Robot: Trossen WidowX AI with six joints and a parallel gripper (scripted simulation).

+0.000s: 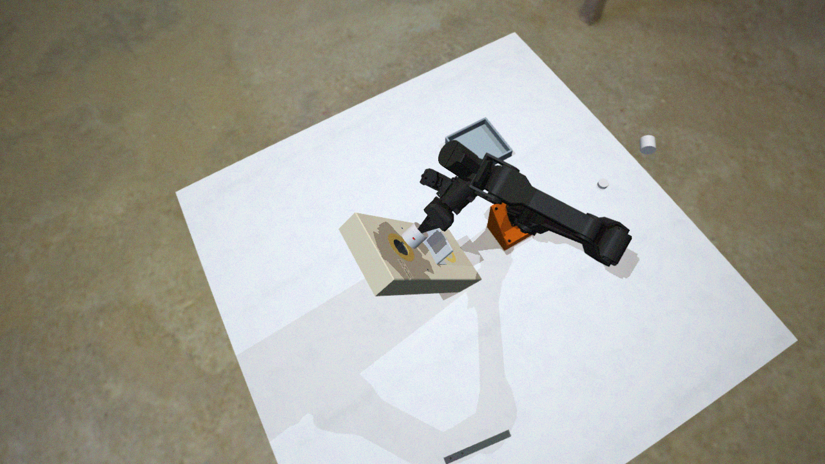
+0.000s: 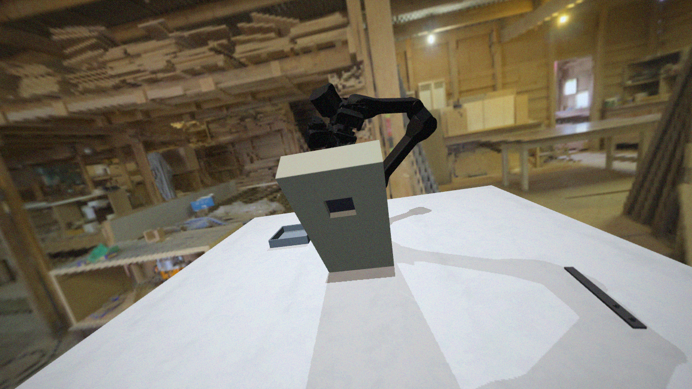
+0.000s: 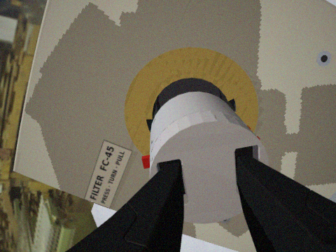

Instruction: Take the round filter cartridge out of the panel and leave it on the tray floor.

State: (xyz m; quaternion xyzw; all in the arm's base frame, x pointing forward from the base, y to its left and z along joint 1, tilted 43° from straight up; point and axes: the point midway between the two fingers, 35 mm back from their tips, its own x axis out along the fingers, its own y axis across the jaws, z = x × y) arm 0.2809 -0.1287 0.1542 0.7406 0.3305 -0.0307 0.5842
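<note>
Right now my gripper tip is 1 cm short of the round pale filter cartridge and 1 cm above it. Also, from my gripper tip: beige service panel 11 cm below, 2 cm ahead; grey-blue tray 34 cm behind, 30 cm to the right, 28 cm below; small white cylinder 60 cm behind, 28 cm below, 1 cm to the right.
</note>
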